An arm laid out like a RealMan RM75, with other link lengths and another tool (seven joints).
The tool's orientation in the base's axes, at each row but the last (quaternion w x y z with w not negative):
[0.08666 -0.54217 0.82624 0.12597]
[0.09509 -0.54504 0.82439 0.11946]
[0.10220 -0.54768 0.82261 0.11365]
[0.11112 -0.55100 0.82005 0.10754]
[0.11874 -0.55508 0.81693 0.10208]
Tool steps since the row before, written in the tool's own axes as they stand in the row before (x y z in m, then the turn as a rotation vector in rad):
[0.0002 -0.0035 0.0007 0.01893 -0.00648 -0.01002]
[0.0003 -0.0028 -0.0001 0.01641 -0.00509 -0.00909]
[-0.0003 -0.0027 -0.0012 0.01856 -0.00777 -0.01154]
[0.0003 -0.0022 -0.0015 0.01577 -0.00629 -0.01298]
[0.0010 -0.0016 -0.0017 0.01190 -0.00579 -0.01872]
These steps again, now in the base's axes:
[0.0031 -0.0013 -0.0011 -0.00164 -0.02204 0.00351]
[0.0025 -0.0013 -0.0003 -0.00192 -0.01903 0.00348]
[0.0026 -0.0011 0.0010 -0.00036 -0.02265 0.00499]
[0.0018 -0.0015 0.0012 -0.00080 -0.02008 0.00728]
[0.0010 -0.0020 0.0013 -0.00035 -0.01820 0.01394]

